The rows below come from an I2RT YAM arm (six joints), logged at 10 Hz.
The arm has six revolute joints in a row. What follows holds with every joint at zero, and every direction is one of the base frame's. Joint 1 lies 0.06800 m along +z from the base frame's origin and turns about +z. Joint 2 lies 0.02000 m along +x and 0.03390 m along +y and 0.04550 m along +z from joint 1 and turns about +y. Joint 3 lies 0.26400 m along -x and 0.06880 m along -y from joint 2 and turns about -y. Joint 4 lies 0.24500 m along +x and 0.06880 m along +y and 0.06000 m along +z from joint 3 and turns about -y. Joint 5 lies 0.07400 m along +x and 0.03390 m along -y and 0.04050 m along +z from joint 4 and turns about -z. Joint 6 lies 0.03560 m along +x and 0.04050 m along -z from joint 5 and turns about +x. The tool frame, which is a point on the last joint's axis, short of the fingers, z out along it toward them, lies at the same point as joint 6; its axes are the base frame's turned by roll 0.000, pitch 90.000 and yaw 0.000 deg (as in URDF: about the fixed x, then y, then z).
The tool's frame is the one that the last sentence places.
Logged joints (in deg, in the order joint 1, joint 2, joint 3, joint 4, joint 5, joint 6), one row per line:
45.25 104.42 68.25 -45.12 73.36 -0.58
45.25 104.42 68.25 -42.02 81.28 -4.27
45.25 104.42 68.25 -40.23 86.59 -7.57
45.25 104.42 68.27 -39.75 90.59 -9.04
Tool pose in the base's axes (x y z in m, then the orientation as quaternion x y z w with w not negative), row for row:
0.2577 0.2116 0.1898 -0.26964 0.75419 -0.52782 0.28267
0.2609 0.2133 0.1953 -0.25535 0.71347 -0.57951 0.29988
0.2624 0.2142 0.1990 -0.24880 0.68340 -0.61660 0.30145
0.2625 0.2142 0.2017 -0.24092 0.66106 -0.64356 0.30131
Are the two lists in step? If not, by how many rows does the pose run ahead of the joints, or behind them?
They are in step.
